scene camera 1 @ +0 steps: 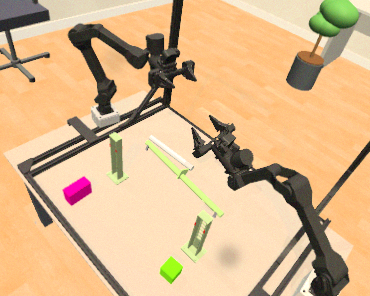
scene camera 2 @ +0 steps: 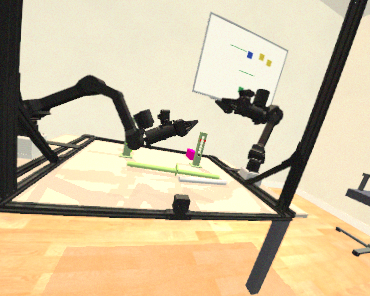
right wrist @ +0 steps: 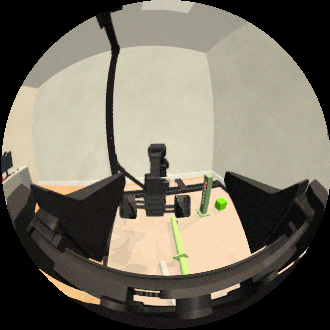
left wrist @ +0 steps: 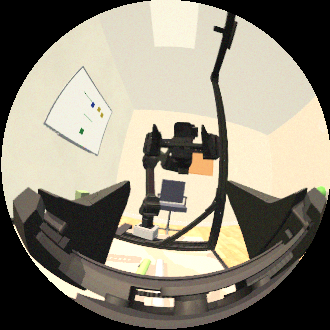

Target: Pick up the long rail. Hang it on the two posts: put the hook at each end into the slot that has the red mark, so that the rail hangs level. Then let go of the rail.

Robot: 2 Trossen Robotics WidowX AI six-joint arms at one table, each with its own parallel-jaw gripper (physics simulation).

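Where they show: left gripper, fingertip midpoint: (scene camera 1: 200,120) (scene camera 2: 194,121) (right wrist: 159,211) (left wrist: 179,185); right gripper, fingertip midpoint: (scene camera 1: 185,84) (scene camera 2: 218,100) (right wrist: 176,177) (left wrist: 176,124); left arm's base, origin of the base link: (scene camera 1: 321,290) (scene camera 2: 24,134) (right wrist: 162,175); right arm's base, origin of the base link: (scene camera 1: 104,109) (scene camera 2: 252,170) (left wrist: 146,225).
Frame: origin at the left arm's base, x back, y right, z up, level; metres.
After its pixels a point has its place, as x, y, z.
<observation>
The long light-green rail (scene camera 1: 197,190) {-0.524, 0.036, -0.046} (scene camera 2: 150,167) {-0.497, 0.049, -0.055} (right wrist: 177,240) {-0.545, 0.045, -0.045} lies on the table, with a small plate at its middle and a hook at each end. One green post (scene camera 1: 116,157) {-0.784, -0.143, 0.056} (scene camera 2: 199,150) {-0.797, -0.119, 0.027} stands upright at the left in scene camera 1. The other green post (scene camera 1: 200,232) {-0.384, -0.133, 0.028} (right wrist: 206,196) {-0.401, -0.138, 0.037} stands near the rail's lower end, with red marks by its slots. My left gripper (scene camera 1: 204,129) (scene camera 2: 196,123) {-0.627, 0.113, 0.196} is open and empty, above the table beyond the rail. My right gripper (scene camera 1: 179,79) {-0.714, 0.108, 0.306} (scene camera 2: 218,102) {-0.714, 0.108, 0.306} is open and empty, higher up near the frame's back corner.
A white rod (scene camera 1: 171,152) {-0.737, 0.113, -0.057} (scene camera 2: 202,180) {-0.732, 0.129, -0.060} lies close beside the rail. A magenta block (scene camera 1: 77,191) {-0.803, -0.305, -0.021} (scene camera 2: 190,154) {-0.803, -0.258, -0.042} lies near the left post in scene camera 1. A bright green cube (scene camera 1: 171,270) {-0.377, -0.266, -0.029} (right wrist: 221,204) {-0.409, -0.244, -0.039} lies by the other post. Black frame bars edge the table.
</observation>
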